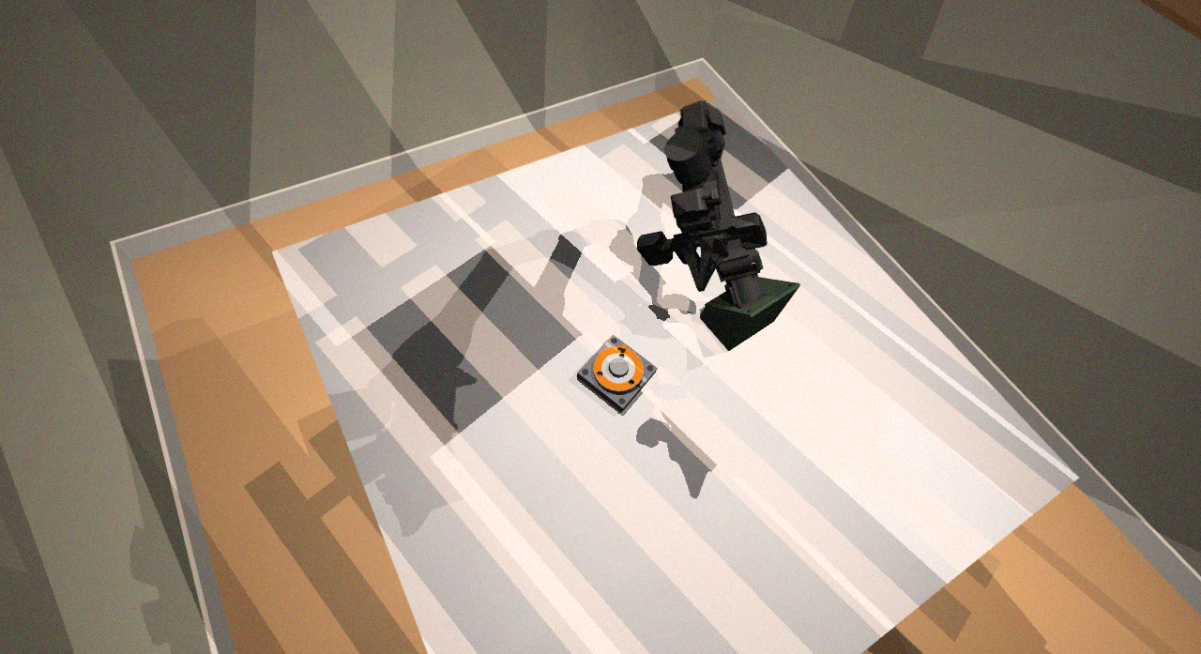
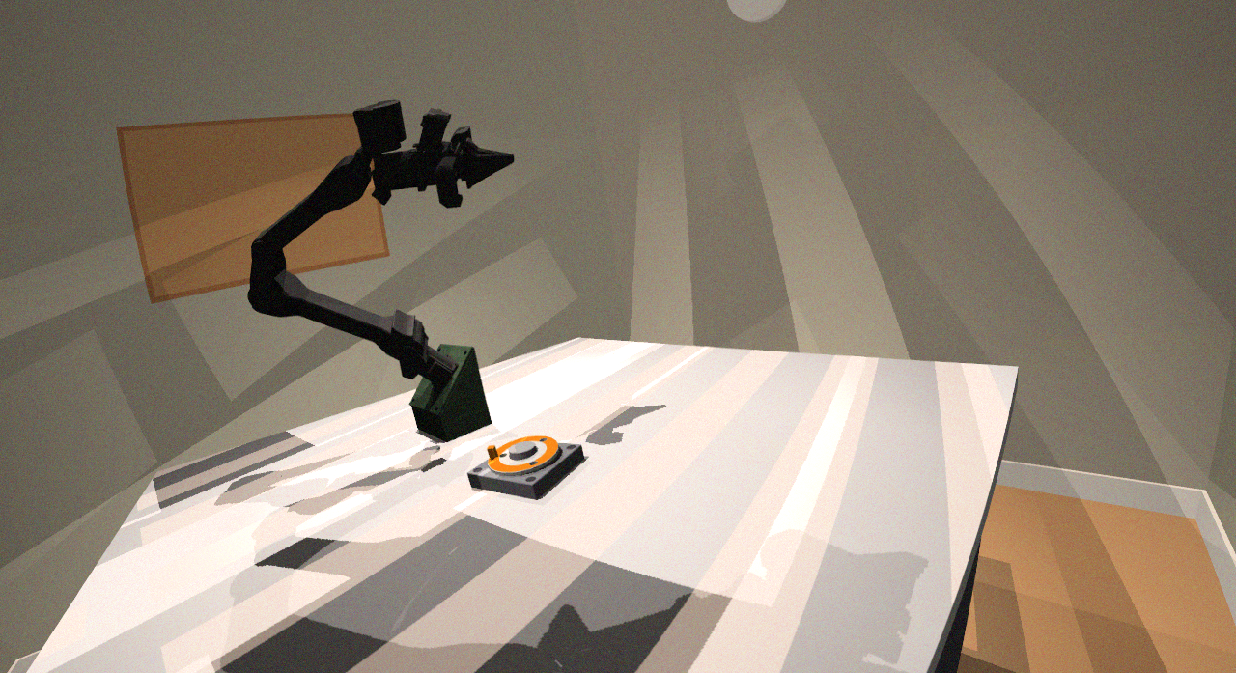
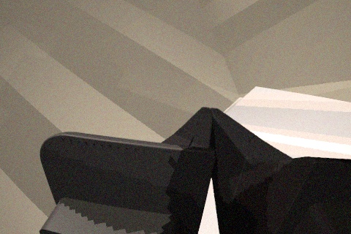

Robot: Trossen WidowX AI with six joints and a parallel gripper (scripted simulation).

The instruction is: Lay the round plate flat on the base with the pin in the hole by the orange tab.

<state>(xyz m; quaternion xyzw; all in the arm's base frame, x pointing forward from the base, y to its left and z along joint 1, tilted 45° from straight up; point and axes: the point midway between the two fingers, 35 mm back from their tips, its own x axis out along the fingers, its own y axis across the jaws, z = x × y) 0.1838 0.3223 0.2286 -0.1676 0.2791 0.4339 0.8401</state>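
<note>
The base is 43 cm below my gripper tip, 9 cm to the right of it and 3 cm ahead of it.
</note>
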